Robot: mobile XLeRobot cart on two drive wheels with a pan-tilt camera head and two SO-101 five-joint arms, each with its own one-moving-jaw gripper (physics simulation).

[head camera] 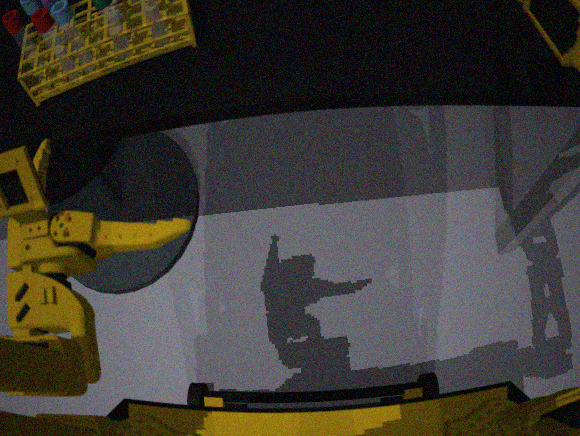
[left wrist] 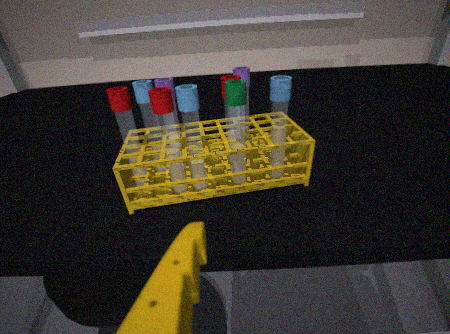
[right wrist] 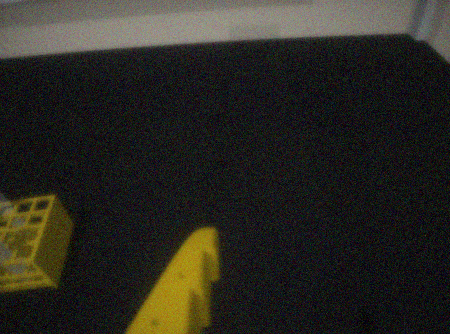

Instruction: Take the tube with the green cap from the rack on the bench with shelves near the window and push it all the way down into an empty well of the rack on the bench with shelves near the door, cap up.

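Frame: origin at the left arm's base, x ahead, y left, z up, level; metres.
Seen in the pictures: left end effector, tool point: (head camera: 48, 144) (left wrist: 205, 237); right end effector, tool point: (right wrist: 217, 246).
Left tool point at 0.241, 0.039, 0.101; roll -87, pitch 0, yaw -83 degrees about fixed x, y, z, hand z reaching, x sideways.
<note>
Offsets run from my left tool point to a thing's top centre, as dx, dy, dz. "*": to the spot under its first point.
The green-capped tube {* +0.160, -0.007, -0.006} (head camera: 102, 2) (left wrist: 236, 93) stands upright, cap up, in the yellow rack {+0.195, +0.025, -0.057} (head camera: 193, 42) (left wrist: 131, 205) (right wrist: 56, 240) on the black bench. In the head view its cap is cut by the top edge. My left gripper (head camera: 118, 183) is wide open and empty, at the near side of the bench, short of the rack; in the left wrist view its one notched jaw (left wrist: 197, 232) shows below the rack. My right gripper is fully open and empty; in the right wrist view its notched jaw (right wrist: 207, 237) is to the right of the rack's end. The destination rack does not show.
Red, light blue and purple caps stand around the green one; a red cap (left wrist: 231, 86) is close behind it, and a blue-capped tube {* +0.167, -0.044, -0.003} (left wrist: 281, 89) is to its right. A round dark stool seat (head camera: 150, 175) lies beneath my left gripper. Part of my right arm shows at the top right.
</note>
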